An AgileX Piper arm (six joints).
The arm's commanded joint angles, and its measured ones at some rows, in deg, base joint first. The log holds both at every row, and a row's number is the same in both.
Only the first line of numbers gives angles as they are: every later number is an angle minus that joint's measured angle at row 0.
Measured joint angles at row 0:
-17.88 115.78 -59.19 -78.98 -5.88 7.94
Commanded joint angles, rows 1 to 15:
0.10 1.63 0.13 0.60 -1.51 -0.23
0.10 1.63 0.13 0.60 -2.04 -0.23
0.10 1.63 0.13 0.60 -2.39 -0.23
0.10 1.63 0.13 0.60 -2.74 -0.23
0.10 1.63 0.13 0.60 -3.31 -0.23
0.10 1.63 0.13 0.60 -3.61 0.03
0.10 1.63 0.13 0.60 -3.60 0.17
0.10 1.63 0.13 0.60 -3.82 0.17
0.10 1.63 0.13 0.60 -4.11 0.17
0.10 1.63 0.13 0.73 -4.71 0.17
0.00 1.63 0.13 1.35 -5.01 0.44
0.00 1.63 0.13 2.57 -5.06 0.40
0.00 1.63 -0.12 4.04 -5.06 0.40
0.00 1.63 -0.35 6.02 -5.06 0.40
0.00 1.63 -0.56 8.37 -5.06 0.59
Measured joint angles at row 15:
0.00 1.76 -0.11 2.30 -3.91 0.11
